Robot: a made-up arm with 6 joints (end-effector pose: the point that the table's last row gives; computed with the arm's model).
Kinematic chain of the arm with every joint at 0, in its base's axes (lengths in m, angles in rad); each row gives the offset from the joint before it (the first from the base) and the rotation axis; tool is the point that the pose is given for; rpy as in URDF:
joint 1: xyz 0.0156 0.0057 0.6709 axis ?
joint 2: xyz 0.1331 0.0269 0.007 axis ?
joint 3: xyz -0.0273 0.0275 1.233 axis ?
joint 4: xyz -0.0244 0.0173 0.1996 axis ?
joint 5: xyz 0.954 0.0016 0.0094 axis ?
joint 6: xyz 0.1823 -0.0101 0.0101 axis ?
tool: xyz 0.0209 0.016 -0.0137 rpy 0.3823 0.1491 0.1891
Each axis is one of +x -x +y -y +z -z.
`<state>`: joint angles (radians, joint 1 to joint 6).
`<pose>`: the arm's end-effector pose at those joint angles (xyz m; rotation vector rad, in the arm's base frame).
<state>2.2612 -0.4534 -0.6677 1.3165 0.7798 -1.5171</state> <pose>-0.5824 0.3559 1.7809 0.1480 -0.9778 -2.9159</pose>
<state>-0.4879 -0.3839 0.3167 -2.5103 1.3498 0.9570</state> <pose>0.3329 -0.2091 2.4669 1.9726 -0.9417 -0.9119</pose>
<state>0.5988 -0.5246 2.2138 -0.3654 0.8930 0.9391</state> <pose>-1.3286 -0.9057 1.8310 -1.2498 2.7393 0.4382</pose>
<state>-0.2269 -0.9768 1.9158 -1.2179 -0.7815 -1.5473</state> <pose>-1.8951 0.6336 1.4546 0.3986 0.1136 2.2832</pose>
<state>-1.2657 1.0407 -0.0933 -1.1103 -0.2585 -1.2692</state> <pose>0.6598 -1.7219 0.3835 -2.2516 1.0597 1.2207</pose>
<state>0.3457 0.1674 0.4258 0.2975 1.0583 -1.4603</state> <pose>1.0862 0.5363 2.5303 1.2322 -0.5134 1.6973</pose>
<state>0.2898 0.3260 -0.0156 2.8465 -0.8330 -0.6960</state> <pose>1.5644 0.4891 1.8008 -1.6784 -0.1160 -0.4540</pose>
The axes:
joint 1: +z
joint 2: +y
joint 3: -y
joint 4: -x
joint 5: -y
joint 6: -x

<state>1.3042 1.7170 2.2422 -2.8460 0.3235 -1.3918</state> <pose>0.5778 2.2016 1.1793 -1.4107 -0.8580 0.6813</pose>
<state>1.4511 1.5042 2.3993 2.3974 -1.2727 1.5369</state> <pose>0.2574 1.6910 1.7743 -1.7105 0.2549 -1.1971</pose>
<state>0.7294 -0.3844 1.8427 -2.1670 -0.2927 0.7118</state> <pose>-0.9764 -0.7148 2.5594 0.8761 -1.3425 2.6823</pose>
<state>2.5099 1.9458 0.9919 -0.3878 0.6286 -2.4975</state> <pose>-1.7508 1.2963 -0.4310 1.4047 2.6369 -0.0076</pose>
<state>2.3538 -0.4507 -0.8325 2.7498 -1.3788 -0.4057</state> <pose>-0.4077 0.4471 1.7572 -0.7115 -1.4006 0.5114</pose>
